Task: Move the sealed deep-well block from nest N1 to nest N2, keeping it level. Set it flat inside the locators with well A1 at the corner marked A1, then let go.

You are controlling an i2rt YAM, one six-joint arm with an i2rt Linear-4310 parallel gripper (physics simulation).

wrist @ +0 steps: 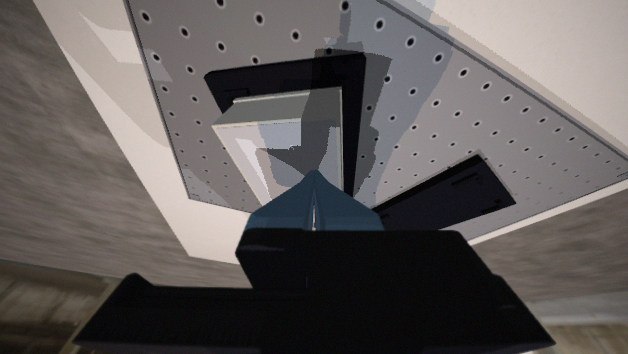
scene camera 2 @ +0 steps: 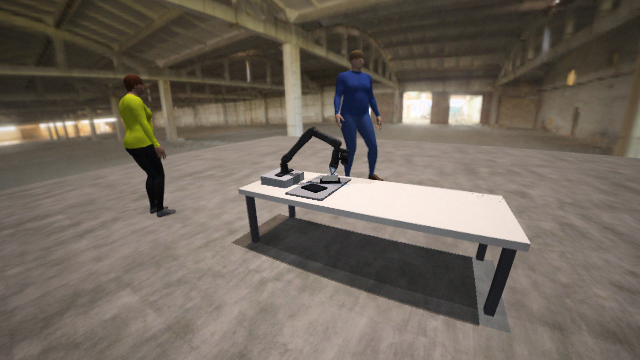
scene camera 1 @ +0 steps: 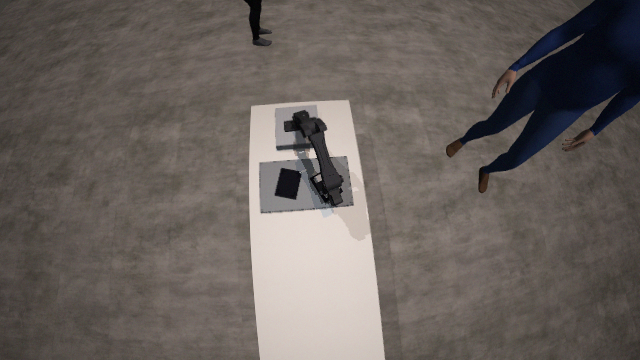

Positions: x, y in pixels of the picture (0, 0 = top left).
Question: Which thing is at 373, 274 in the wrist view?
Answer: My gripper.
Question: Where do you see a black nest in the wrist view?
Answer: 348, 71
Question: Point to a pale grey block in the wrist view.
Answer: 275, 139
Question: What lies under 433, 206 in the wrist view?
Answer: A black nest.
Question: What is my gripper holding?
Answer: A pale grey block.
